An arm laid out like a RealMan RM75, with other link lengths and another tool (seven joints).
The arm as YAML. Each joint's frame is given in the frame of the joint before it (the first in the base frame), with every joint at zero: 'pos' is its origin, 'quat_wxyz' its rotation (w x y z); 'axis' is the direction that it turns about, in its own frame. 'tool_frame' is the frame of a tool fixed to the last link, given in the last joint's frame.
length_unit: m
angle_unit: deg
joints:
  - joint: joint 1
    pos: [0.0, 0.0, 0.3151]
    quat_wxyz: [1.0, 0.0, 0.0, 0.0]
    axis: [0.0, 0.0, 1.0]
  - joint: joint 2
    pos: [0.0, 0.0, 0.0]
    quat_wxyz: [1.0, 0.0, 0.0, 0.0]
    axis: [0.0, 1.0, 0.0]
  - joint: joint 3
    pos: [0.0, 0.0, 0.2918]
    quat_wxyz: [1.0, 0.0, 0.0, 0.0]
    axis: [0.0, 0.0, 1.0]
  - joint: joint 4
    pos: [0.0, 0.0, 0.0]
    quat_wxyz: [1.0, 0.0, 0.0, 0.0]
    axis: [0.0, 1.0, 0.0]
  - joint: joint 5
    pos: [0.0, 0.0, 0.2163]
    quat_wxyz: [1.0, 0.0, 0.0, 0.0]
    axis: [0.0, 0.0, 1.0]
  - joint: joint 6
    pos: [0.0, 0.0, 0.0]
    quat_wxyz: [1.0, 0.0, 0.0, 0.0]
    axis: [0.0, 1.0, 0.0]
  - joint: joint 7
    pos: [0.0, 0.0, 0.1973]
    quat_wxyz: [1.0, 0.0, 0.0, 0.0]
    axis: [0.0, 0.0, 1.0]
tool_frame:
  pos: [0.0, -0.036, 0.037]
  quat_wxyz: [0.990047, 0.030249, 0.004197, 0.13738]
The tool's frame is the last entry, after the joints.
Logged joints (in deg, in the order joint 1, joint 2, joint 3, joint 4, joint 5, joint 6, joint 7), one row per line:
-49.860 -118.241 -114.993 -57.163 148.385 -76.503 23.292
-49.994 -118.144 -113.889 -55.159 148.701 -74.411 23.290
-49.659 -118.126 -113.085 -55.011 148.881 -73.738 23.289
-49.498 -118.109 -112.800 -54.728 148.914 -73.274 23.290
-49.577 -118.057 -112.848 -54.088 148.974 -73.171 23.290
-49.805 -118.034 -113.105 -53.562 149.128 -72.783 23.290
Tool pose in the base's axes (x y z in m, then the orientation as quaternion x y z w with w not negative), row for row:
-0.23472 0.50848 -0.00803 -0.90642 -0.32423 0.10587 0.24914
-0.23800 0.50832 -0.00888 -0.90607 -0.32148 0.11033 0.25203
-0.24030 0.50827 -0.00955 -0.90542 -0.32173 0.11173 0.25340
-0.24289 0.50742 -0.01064 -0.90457 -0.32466 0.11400 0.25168
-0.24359 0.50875 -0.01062 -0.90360 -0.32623 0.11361 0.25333
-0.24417 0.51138 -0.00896 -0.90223 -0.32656 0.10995 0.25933
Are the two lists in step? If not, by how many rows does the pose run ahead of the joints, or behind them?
The pose runs 1 row ahead of the joints: the pose in row i belongs to the joints in row i + 1.
